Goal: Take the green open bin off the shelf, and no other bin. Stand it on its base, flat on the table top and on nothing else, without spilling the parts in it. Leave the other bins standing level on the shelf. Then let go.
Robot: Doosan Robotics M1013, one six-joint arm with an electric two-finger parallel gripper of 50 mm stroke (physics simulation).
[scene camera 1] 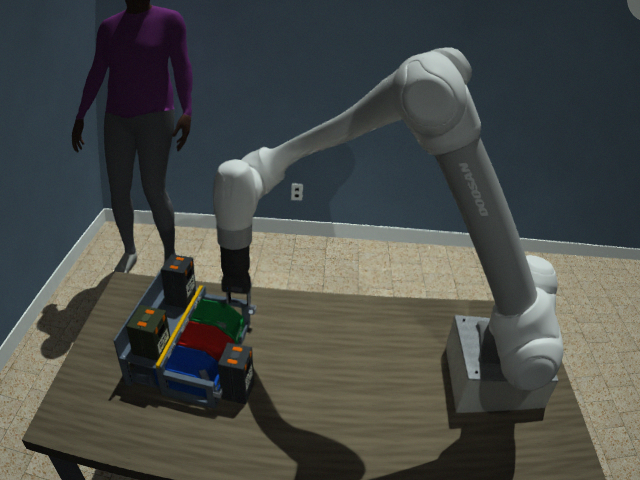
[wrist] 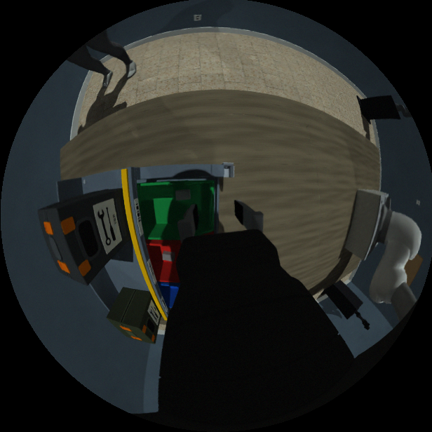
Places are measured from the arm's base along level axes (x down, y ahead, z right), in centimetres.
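Where they show: gripper, fingertip midpoint: point(scene camera 1: 238, 302).
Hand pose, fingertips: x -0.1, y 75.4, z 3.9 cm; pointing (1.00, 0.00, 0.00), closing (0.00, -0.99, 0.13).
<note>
Each offset is from my fingertips to the top centre of the thing. "spot": to the spot under its first point. Level surfaces: height alone.
The green open bin {dx +3.7, dy +8.3, dz -1.7 cm} point(scene camera 1: 219, 311) point(wrist: 162, 210) sits at the far end of the shelf {spot: dx +0.9, dy +12.5, dz -13.9 cm} point(scene camera 1: 181, 325) point(wrist: 131, 220); a grey part point(wrist: 183, 194) shows in it. The red bin {dx +3.7, dy +7.9, dz -12.9 cm} point(scene camera 1: 205, 336) point(wrist: 159, 255) stands beside it, then the blue bin {dx +3.7, dy +7.5, dz -24.1 cm} point(scene camera 1: 187, 361) point(wrist: 170, 295). My gripper point(scene camera 1: 239, 299) point(wrist: 215, 209) points down at the green bin's front side and is open. In the wrist view one finger is over the bin's inside and the other is outside its front wall, with the wall between them. Whether the fingers reach below the rim is unclear.
A dark toolbox {dx -10.5, dy +17.7, dz -1.3 cm} point(scene camera 1: 178, 281) point(wrist: 80, 240) and an olive toolbox {dx -8.0, dy +17.5, dz -24.4 cm} point(scene camera 1: 148, 333) point(wrist: 132, 314) stand on the shelf's rear part. Another dark toolbox {dx -1.3, dy -5.9, dz -23.1 cm} point(scene camera 1: 236, 373) stands on the table {dx +11.8 cm} point(scene camera 1: 351, 341) point(wrist: 295, 165) before the blue bin. A person point(scene camera 1: 139, 67) stands behind the table.
</note>
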